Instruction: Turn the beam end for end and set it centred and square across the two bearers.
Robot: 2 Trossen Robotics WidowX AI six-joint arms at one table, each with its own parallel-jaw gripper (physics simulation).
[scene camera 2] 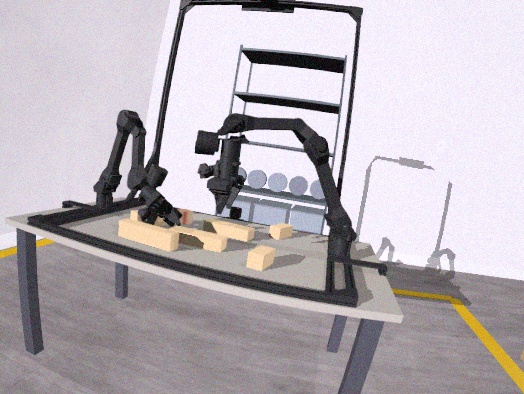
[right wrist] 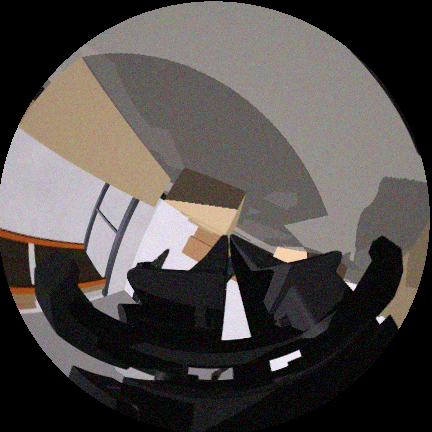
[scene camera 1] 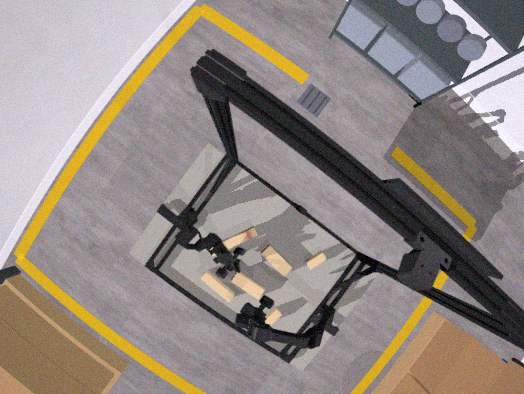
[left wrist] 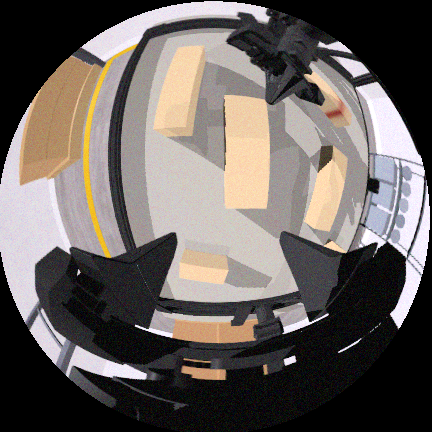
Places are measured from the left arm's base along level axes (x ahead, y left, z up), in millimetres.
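Pixels of known places: left gripper, fingertip midpoint: (scene camera 2: 223, 211) (right wrist: 183, 259) (scene camera 1: 257, 306) (left wrist: 229, 237); right gripper, fingertip midpoint: (scene camera 2: 179, 224) (right wrist: 227, 239) (scene camera 1: 239, 272) (left wrist: 268, 103); left arm's base, link origin: (scene camera 2: 339, 254) (scene camera 1: 324, 309) (left wrist: 262, 307); right arm's base, link origin: (scene camera 2: 103, 206) (scene camera 1: 189, 214).
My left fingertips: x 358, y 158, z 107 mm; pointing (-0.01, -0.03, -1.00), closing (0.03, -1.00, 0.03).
For each thing: its top centre in the pictures, then the offset to it from my left fingertips. "pt": a spot on its surface instead. Level surfaces: height alone.
- end, surface spot: (left wrist: 332, 100) (scene camera 1: 245, 240) pt 242 mm ahead, 225 mm right, 76 mm down
- plain long block, top centre: (right wrist: 97, 175) (left wrist: 179, 75) (scene camera 2: 148, 226) (scene camera 1: 217, 287) 212 mm ahead, 65 mm left, 76 mm down
- table, surface height: 126 mm down
A pale wooden beam with a red mark near one end (scene camera 1: 240, 239) (scene camera 2: 185, 217) (left wrist: 332, 100) lies at the back left in scene camera 2. A plain long block (scene camera 1: 218, 285) (scene camera 2: 147, 235) (left wrist: 181, 90) and two notched blocks, one in the middle (scene camera 1: 248, 285) (scene camera 2: 212, 239) (left wrist: 247, 150), one behind (scene camera 1: 276, 260) (scene camera 2: 232, 230) (left wrist: 327, 195), lie apart; I cannot tell which are the bearers. My right gripper (scene camera 1: 235, 269) (scene camera 2: 178, 223) (left wrist: 268, 102) (right wrist: 227, 239) is shut and empty, low near the middle block's end. My left gripper (scene camera 2: 225, 206) (left wrist: 229, 237) is open and empty, high above the table.
Two small blocks, one at the front (scene camera 1: 273, 315) (scene camera 2: 260, 258) (left wrist: 202, 270) and one at the back (scene camera 1: 316, 260) (scene camera 2: 281, 231), lie toward the right in scene camera 2. A dark frame (scene camera 2: 200, 270) edges the table (scene camera 2: 380, 310).
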